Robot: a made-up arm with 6 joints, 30 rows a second.
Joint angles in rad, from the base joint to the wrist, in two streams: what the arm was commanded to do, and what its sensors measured. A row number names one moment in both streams.
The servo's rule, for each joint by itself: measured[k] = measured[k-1] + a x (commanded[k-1-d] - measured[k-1]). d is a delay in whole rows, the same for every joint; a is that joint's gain. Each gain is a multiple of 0.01, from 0.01 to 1. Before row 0 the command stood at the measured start. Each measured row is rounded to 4 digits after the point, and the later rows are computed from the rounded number. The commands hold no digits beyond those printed.
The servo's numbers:
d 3
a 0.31 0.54 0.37 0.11 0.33 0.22
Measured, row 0:
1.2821 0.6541 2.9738 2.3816 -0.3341 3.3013
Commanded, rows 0 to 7:
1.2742 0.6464 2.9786 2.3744 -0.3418 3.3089
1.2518 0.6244 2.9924 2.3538 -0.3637 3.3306
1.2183 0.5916 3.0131 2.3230 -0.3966 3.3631
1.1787 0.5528 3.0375 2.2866 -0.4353 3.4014
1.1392 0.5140 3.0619 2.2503 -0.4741 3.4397
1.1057 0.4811 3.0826 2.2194 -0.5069 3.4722
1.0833 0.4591 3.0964 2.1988 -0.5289 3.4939
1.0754 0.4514 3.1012 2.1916 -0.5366 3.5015
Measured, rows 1 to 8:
1.2821 0.6541 2.9738 2.3816 -0.3341 3.3013
1.2821 0.6541 2.9738 2.3816 -0.3341 3.3013
1.2821 0.6541 2.9738 2.3816 -0.3341 3.3013
1.2797 0.6499 2.9756 2.3808 -0.3366 3.3030
1.2711 0.6361 2.9818 2.3778 -0.3455 3.3091
1.2547 0.6121 2.9934 2.3718 -0.3624 3.3210
1.2311 0.5801 3.0097 2.3624 -0.3865 3.3387
1.2026 0.5444 3.0290 2.3501 -0.4154 3.3609

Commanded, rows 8 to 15:
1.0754 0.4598 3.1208 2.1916 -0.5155 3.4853
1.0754 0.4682 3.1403 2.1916 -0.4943 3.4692
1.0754 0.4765 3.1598 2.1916 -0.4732 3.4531
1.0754 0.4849 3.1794 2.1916 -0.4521 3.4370
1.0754 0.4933 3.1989 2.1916 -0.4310 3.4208
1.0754 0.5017 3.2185 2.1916 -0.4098 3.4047
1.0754 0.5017 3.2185 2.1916 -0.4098 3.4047
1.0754 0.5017 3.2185 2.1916 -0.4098 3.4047
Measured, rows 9 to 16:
1.1726 0.5102 3.0488 2.3357 -0.4456 3.3854
1.1449 0.4826 3.0664 2.3206 -0.4731 3.4093
1.1234 0.4658 3.0793 2.3064 -0.4941 3.4296
1.1085 0.4626 3.0947 2.2938 -0.5012 3.4419
1.0982 0.4656 3.1116 2.2826 -0.4989 3.4479
1.0911 0.4715 3.1294 2.2726 -0.4904 3.4490
1.0862 0.4787 3.1479 2.2637 -0.4778 3.4464
1.0829 0.4866 3.1668 2.2558 -0.4624 3.4408

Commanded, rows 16 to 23:
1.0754 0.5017 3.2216 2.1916 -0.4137 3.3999
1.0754 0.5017 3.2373 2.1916 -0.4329 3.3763
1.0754 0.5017 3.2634 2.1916 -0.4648 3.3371
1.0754 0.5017 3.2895 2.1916 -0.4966 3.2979
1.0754 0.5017 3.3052 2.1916 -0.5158 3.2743
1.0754 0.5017 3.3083 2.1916 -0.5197 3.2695
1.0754 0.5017 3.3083 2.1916 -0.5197 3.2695
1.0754 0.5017 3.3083 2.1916 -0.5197 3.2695
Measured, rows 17 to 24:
1.0806 0.4948 3.1859 2.2487 -0.4450 3.4329
1.0790 0.4985 3.1980 2.2424 -0.4334 3.4267
1.0779 0.5002 3.2056 2.2368 -0.4256 3.4219
1.0771 0.5010 3.2115 2.2318 -0.4217 3.4171
1.0766 0.5014 3.2210 2.2274 -0.4254 3.4081
1.0762 0.5016 3.2367 2.2235 -0.4384 3.3925
1.0760 0.5017 3.2562 2.2200 -0.4576 3.3717
1.0758 0.5017 3.2743 2.2169 -0.4768 3.3503

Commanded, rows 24 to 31:
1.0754 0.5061 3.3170 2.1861 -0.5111 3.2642
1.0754 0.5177 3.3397 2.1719 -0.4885 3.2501
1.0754 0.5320 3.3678 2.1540 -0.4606 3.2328
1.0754 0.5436 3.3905 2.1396 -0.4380 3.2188
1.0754 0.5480 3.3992 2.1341 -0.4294 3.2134
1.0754 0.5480 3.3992 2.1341 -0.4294 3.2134
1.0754 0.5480 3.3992 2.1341 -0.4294 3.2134
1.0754 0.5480 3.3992 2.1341 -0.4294 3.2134
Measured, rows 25 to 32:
1.0757 0.5017 3.2869 2.2141 -0.4910 3.3325
1.0756 0.5017 3.2948 2.2116 -0.5005 3.3186
1.0755 0.5017 3.2998 2.2094 -0.5068 3.3078
1.0755 0.5041 3.3062 2.2068 -0.5082 3.2982
1.0755 0.5114 3.3186 2.2030 -0.5017 3.2876
1.0755 0.5225 3.3368 2.1976 -0.4881 3.2755
1.0755 0.5339 3.3567 2.1912 -0.4716 3.2630
1.0755 0.5415 3.3724 2.1849 -0.4577 3.2521

